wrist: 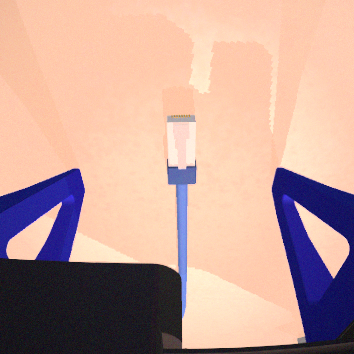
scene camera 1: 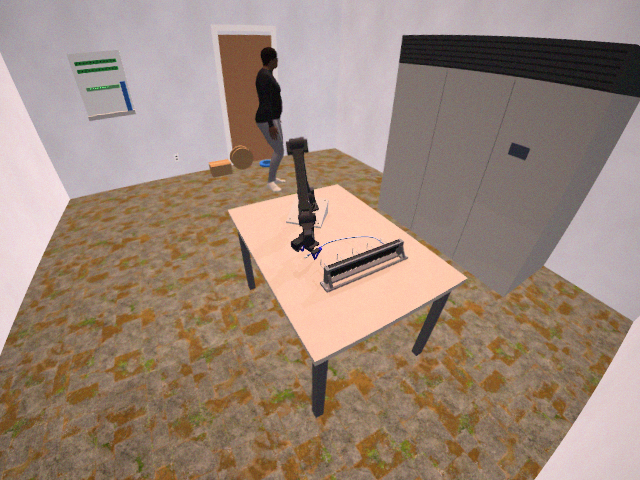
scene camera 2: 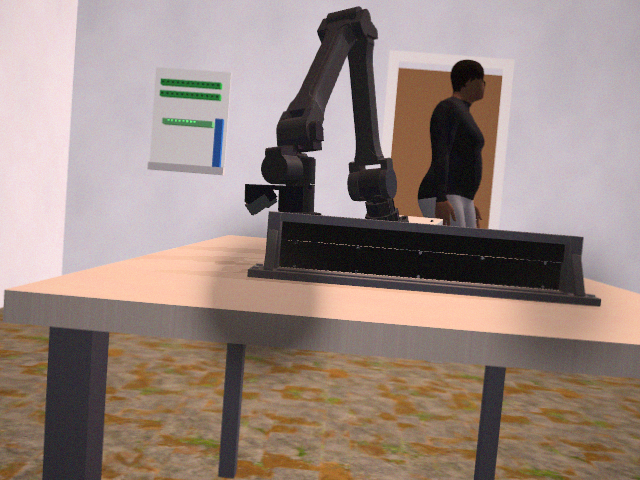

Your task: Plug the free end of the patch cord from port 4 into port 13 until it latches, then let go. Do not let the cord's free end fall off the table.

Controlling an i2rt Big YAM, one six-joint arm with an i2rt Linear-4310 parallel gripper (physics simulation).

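Places are measured from the arm's base along level axes (x ahead, y left, z up), in metres.
Where they show: gripper, fingertip midpoint: [wrist: 177, 178] [scene camera 1: 308, 255].
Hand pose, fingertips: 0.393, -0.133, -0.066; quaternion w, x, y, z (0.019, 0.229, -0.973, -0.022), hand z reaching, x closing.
Observation:
Each offset is from my fingertips to the centre of the thing, as dx, dy, dz. Level surfaces: height alone.
The cord's free end, a clear plug with a dark blue boot @[+0.009, -0.021, +0.008] [wrist: 182, 145], lies on the table, tip pointing up in the wrist view. Its blue cord [wrist: 182, 225] [scene camera 1: 351, 238] runs back below it and, in scene camera 1, curves to the rear of the patch panel @[+0.162, +0.238, +0.049] [scene camera 1: 327, 279] [scene camera 2: 423, 227]. The gripper [wrist: 179, 172] [scene camera 1: 310, 252] is open, its blue fingers wide apart to either side of the plug's boot, touching neither plug nor cord. In scene camera 2 the fingers and plug are hidden behind the panel. Port numbers, including 4 and 13, cannot be read.
The panel stands across the table @[dz -0.001] [scene camera 1: 330, 325] [scene camera 2: 155, 289], with several thin upright pins behind it. The arm's light base plate [scene camera 1: 323, 214] is at the table's far part. A person [scene camera 1: 268, 98] [scene camera 2: 454, 139] stands beyond the table. A grey cabinet [scene camera 1: 465, 155] stands to the right.

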